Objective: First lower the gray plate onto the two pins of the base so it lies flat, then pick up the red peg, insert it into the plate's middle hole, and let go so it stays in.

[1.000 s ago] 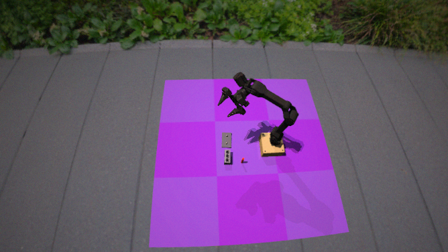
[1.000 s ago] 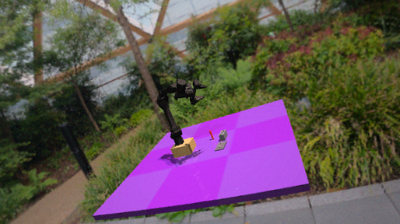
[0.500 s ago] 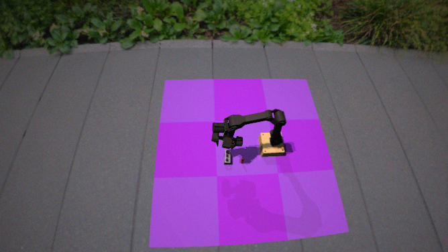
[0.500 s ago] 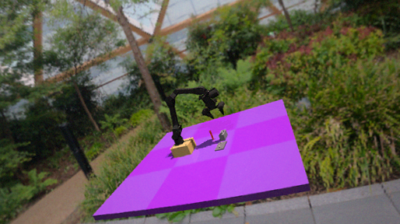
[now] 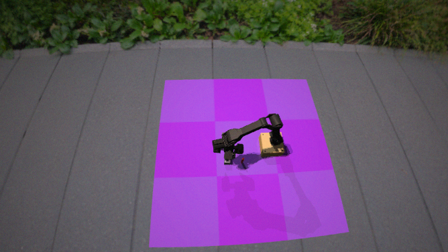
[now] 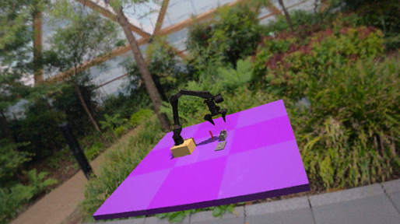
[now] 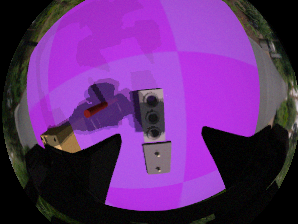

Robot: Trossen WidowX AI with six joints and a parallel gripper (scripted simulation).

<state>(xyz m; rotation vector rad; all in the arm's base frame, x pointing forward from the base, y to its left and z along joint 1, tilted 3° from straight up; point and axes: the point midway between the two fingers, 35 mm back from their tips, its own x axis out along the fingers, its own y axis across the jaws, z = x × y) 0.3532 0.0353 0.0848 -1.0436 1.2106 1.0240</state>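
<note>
My gripper tip is 10 mm past the gray plate and 80 mm above it. Round my gripper tip: red peg: 110 mm behind, 40 mm to the left, 80 mm below.
</note>
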